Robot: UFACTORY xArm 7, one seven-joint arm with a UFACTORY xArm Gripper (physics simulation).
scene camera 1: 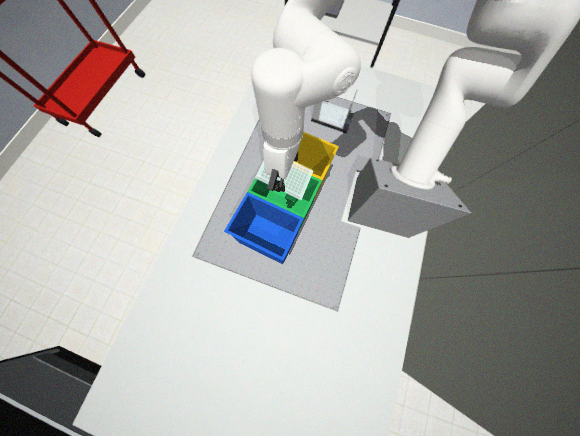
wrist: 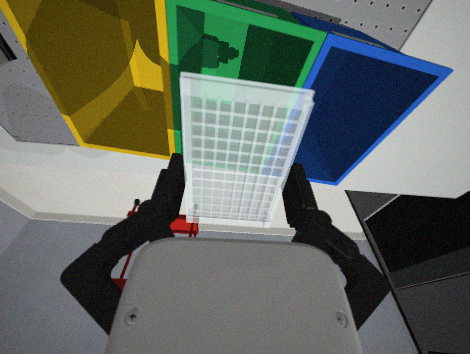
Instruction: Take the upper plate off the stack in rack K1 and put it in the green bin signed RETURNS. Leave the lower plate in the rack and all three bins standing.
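Places are measured from the arm's base along level axes (x ahead, y left, z up), in millimetres.
Where they show: gripper, between the fingertips: (scene camera 1: 285,174) (wrist: 236,170); arm's base, origin of its link: (scene camera 1: 411,178).
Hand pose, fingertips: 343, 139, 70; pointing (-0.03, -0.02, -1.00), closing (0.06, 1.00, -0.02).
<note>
Things, the pixels of their top centre, and the offset from my fingertips, as dx, dy, dz. Level surfaces: height alone.
- upper plate, centre of its top: (wrist: 236,191) (scene camera 1: 285,169) +0, +0, +21
- green bin, centre of its top: (wrist: 230,114) (scene camera 1: 285,185) +3, -8, -88
- blue bin, centre of its top: (wrist: 334,135) (scene camera 1: 264,224) +22, +121, -88
- yellow bin, centre of its top: (wrist: 108,91) (scene camera 1: 304,151) -16, -138, -88
- lower plate, centre of its top: (scene camera 1: 331,111) -56, -453, -234
- dark rack K1, centre of its top: (scene camera 1: 339,92) -66, -452, -130
- grey perforated mat, height of its surface: dz -268
- white table, height of its surface: dz -281
The upper plate (scene camera 1: 301,179) (wrist: 240,135), clear with a grid of wells, is held by its long sides between the black fingers of my gripper (scene camera 1: 276,181) (wrist: 236,170). The plate hangs above the green bin (scene camera 1: 301,207) (wrist: 227,27). In the wrist view its right side overlaps the near rim of the blue bin (scene camera 1: 270,230) (wrist: 370,105). The yellow bin (scene camera 1: 320,152) (wrist: 145,75) stands on the green bin's other side. All three bins are upright. The lower plate (scene camera 1: 334,114) sits in the dark rack K1 (scene camera 1: 330,126). The RETURNS sign is not readable.
The bins stand in a row on a grey perforated mat (scene camera 1: 320,280) on the white table (scene camera 1: 225,350). The arm's base sits on a grey block (scene camera 1: 410,207) to the right. A red cart (scene camera 1: 90,82) (wrist: 185,225) stands on the floor beyond the table.
</note>
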